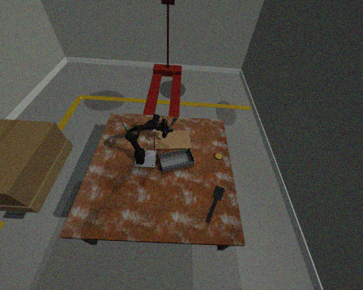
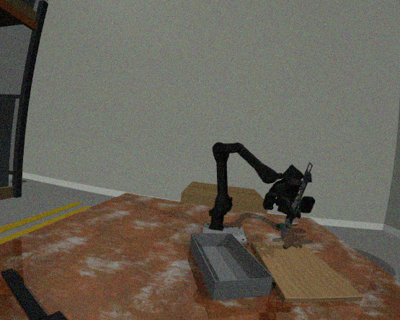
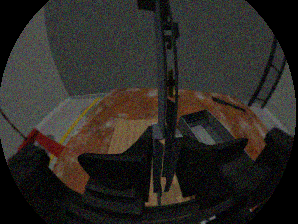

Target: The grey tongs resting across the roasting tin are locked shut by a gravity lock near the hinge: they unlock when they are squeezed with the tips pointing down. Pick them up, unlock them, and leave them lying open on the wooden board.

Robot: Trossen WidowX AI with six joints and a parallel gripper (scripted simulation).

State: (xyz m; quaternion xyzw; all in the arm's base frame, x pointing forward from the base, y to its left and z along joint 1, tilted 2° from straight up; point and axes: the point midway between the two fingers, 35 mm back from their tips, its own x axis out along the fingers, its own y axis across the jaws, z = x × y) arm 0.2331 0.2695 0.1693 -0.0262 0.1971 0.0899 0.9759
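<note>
Now: the wooden board 17 cm below my gripper tip and 3 cm to the left of it. From my gripper tip the other things lie so: yellow disc: 47 cm ahead, 17 cm below, 11 cm to the right; grey roasting tin: 22 cm to the right, 15 cm below, 6 cm ahead; black spatula: 56 cm to the right, 43 cm ahead, 18 cm below.
</note>
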